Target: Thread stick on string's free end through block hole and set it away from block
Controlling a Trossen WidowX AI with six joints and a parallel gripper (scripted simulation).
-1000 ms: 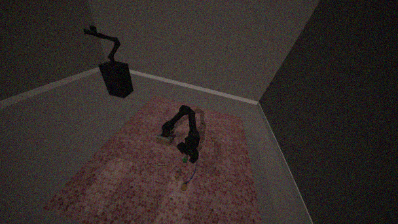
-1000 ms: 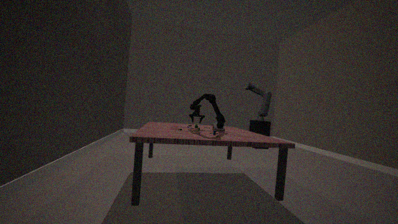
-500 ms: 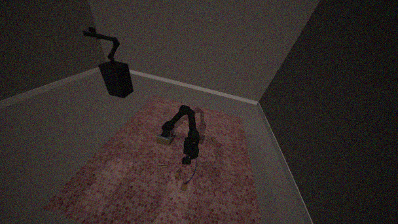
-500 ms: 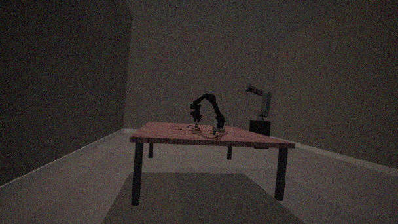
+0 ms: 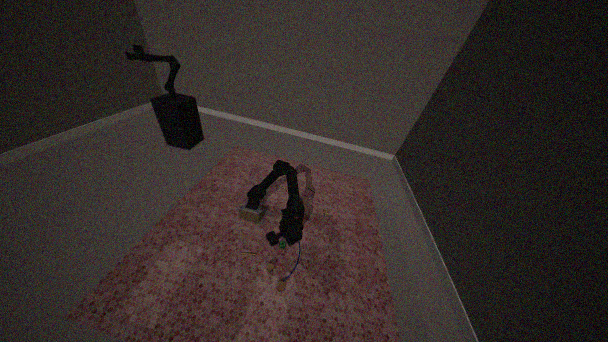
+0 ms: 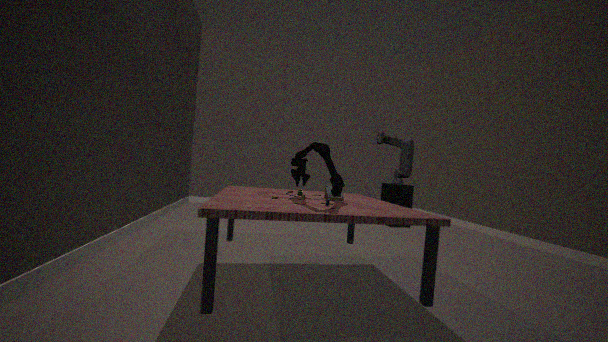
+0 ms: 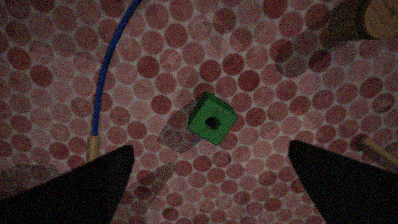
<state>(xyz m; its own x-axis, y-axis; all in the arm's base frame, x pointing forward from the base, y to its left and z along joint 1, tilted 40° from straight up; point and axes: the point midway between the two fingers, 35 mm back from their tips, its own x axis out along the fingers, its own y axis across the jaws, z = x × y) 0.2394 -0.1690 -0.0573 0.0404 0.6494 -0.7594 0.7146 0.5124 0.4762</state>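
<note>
Right now my gripper tip is 60 mm above the green block. From my gripper tip the other things lie so: wooden spool (30 mm behind, 130 mm to the right, 50 mm below); thin wooden stick (50 mm ahead, 110 mm to the left, 70 mm below); round wooden button (40 mm ahead, 190 mm to the right, 70 mm below).
</note>
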